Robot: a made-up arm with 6 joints. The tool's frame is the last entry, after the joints. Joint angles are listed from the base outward. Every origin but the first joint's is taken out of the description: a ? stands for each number. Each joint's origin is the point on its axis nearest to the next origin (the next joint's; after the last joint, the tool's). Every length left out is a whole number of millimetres.
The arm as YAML. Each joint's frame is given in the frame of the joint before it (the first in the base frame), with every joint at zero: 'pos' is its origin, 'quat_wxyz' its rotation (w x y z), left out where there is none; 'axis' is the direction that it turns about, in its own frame. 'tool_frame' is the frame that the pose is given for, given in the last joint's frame.
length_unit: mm
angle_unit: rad
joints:
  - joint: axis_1
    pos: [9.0, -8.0, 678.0]
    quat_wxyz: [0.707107, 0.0, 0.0, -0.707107]
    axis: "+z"
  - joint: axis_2
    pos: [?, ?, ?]
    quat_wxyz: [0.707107, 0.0, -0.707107, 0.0]
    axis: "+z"
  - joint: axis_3
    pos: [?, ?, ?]
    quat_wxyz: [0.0, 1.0, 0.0, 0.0]
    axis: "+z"
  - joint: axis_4
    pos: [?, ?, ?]
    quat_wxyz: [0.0, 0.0, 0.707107, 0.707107]
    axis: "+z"
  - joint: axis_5
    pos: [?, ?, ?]
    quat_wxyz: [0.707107, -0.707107, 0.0, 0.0]
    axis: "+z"
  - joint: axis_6
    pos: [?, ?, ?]
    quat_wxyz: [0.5, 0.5, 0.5, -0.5]
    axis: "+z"
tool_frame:
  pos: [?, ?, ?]
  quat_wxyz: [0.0, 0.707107, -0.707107, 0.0]
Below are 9 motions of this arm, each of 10 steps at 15 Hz.
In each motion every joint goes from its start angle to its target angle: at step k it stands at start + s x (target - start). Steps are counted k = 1, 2, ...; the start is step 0. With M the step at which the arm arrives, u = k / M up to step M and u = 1 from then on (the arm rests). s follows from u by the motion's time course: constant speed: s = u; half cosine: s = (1 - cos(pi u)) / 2; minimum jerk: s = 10 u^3 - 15 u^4 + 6 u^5.
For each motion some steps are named. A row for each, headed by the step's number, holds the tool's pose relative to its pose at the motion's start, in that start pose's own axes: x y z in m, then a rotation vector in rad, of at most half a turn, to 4 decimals.
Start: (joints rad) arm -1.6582 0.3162 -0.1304 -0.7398 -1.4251 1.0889
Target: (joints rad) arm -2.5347 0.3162 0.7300 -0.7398 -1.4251 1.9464
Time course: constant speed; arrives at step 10
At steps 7, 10:
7: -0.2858 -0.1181 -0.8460 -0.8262 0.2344 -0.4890
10: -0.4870 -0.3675 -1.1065 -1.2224 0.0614 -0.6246

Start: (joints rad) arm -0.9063 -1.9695 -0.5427 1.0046 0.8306 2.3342
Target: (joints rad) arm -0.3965 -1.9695 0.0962 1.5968 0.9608 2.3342
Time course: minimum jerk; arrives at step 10
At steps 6, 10:
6: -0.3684 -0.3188 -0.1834 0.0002 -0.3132 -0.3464
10: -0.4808 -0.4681 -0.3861 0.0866 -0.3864 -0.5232

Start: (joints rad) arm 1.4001 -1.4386 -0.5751 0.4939 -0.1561 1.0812
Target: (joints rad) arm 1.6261 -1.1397 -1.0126 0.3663 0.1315 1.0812
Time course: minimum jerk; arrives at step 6
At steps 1, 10:
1: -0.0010 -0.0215 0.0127 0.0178 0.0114 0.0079
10: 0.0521 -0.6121 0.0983 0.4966 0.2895 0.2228

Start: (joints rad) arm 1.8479 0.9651 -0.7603 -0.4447 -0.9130 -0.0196
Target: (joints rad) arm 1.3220 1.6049 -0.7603 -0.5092 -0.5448 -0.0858
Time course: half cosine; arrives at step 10
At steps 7, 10:
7: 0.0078 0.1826 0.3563 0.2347 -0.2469 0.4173
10: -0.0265 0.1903 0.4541 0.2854 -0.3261 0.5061

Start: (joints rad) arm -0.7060 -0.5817 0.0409 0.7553 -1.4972 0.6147
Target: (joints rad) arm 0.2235 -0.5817 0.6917 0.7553 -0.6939 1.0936
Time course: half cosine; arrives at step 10
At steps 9, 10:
9: -0.2298 0.3462 -0.2437 -0.6808 1.5463 0.0207
10: -0.2372 0.3572 -0.2386 -0.6983 1.5756 0.0400

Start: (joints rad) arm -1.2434 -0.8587 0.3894 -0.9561 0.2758 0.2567
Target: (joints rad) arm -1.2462 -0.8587 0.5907 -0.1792 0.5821 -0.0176
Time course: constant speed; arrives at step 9
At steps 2, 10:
2: 0.0611 -0.0275 0.0180 0.0614 0.1135 -0.0937
10: 0.2772 -0.1620 0.0412 0.3641 0.5060 -0.4009

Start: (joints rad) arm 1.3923 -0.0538 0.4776 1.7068 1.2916 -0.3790
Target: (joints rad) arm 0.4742 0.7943 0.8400 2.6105 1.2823 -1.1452
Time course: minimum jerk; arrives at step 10
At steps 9, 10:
9: -0.5755 -0.8599 -1.0690 0.6138 -1.3432 1.1891
10: -0.5719 -0.8688 -1.0827 0.6152 -1.3550 1.2006

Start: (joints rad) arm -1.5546 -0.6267 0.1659 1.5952 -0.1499 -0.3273
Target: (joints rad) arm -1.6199 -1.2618 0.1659 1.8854 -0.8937 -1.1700
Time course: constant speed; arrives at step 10
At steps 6, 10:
6: 0.0666 0.3572 -0.4701 -0.6409 -0.1869 0.4330
10: 0.0927 0.4793 -0.8501 -1.1460 -0.1263 0.7673

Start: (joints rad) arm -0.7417 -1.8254 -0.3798 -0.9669 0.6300 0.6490
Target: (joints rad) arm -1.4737 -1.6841 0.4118 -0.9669 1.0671 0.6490
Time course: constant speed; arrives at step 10
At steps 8, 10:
8: 0.2586 -0.7500 -0.1547 0.2633 0.8956 -0.0753
10: 0.2323 -0.9446 -0.2865 0.3782 1.0832 -0.0367

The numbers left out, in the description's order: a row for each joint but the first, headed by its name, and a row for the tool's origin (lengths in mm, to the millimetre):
axis_2: 45.0 -16.0 0.0
axis_3: 891.0 -29.0 0.0
axis_4: -17.0 -991.0 0.0
axis_5: 1.0 150.0 0.0
axis_6: 8.0 46.0 0.0
tool: 1.0 -6.0 0.0

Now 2 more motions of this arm.
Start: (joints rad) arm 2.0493 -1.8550 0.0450 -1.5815 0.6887 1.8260
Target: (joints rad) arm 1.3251 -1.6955 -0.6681 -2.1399 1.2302 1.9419
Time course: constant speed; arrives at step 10
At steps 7, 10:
7: -0.5755 -0.2206 -0.3216 -0.3790 -0.3983 -0.6177
10: -0.7854 -0.1236 -0.4268 -0.7042 -0.5086 -0.8731

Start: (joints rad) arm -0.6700 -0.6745 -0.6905 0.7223 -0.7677 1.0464
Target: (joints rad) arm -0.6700 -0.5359 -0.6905 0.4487 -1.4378 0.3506
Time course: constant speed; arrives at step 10
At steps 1, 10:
1: 0.0033 -0.0041 0.0125 0.0795 -0.0192 0.0821
10: 0.0371 -0.0491 0.1113 0.7376 -0.4242 0.7105

